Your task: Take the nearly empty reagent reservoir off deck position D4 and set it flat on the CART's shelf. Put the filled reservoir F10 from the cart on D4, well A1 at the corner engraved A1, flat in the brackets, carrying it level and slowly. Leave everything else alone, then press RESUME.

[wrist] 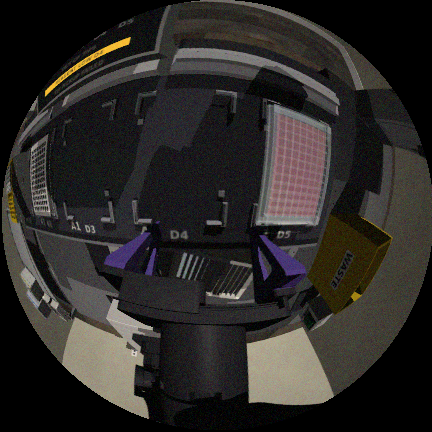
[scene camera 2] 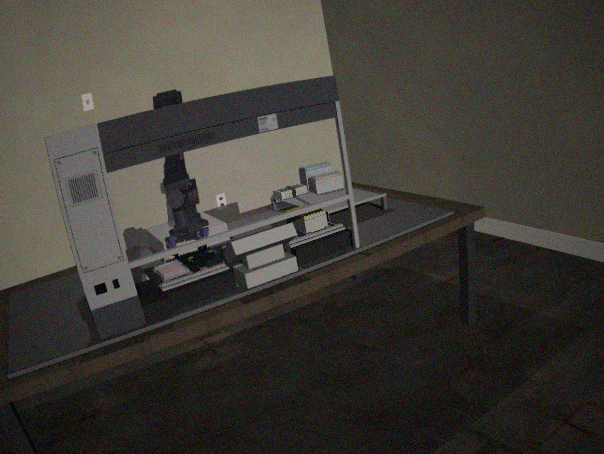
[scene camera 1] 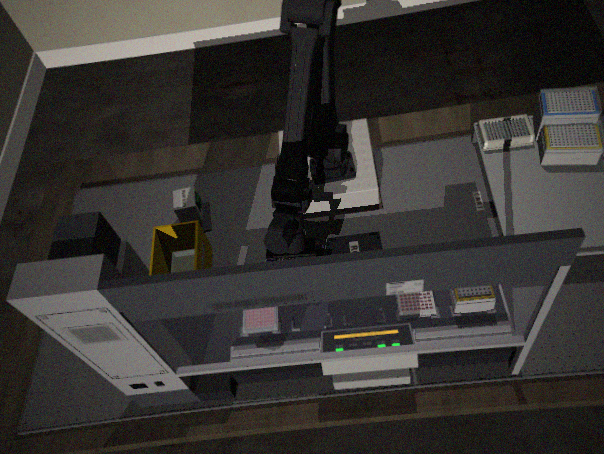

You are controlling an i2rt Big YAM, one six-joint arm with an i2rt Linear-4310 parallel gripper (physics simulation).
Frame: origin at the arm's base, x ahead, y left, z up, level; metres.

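Seen in the pictures: gripper, between the fingertips: [wrist: 205, 227] [scene camera 2: 192, 256]; arm's base, origin of its link: [wrist: 158, 342] [scene camera 1: 333, 169].
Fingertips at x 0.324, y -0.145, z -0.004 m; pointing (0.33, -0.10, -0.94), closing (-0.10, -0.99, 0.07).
Observation:
Offsets run from my fingertips to a thing's middle. "spot": to the spot under its first point.
My gripper [wrist: 205, 227] [scene camera 2: 188, 239] is open and empty, with its purple fingertips at the rear edge of deck position D4 [wrist: 185, 175] [scene camera 1: 311, 316]. D4 shows corner brackets and no labware. A slotted reservoir {dx -0.099, dy -0.006, dz -0.041 m} [wrist: 215, 276] lies askew behind the deck, back between the fingers' bases in the wrist view; some slots look pale blue, and its label cannot be read. In scene camera 1 the beam hides the fingertips. A white slotted reservoir {dx -0.319, dy +0.621, dz +0.019 m} [scene camera 1: 506, 133] [scene camera 2: 283, 194] stands on the cart's shelf {spot: dx -0.072, dy +0.639, dz +0.004 m} [scene camera 1: 545, 205] at the right. Which button is RESUME cannot be read.
A pink plate [wrist: 299, 170] [scene camera 1: 260, 320] sits on D5, beside D4. A plate [scene camera 1: 416, 303] and a yellow-edged tip rack [scene camera 1: 473, 298] sit farther right. The yellow waste bin {dx -0.103, dy -0.292, dz +0.011 m} [wrist: 345, 265] stands behind D5. The overhead beam [scene camera 1: 350, 280] and the screen [scene camera 1: 367, 340] stand at the front.

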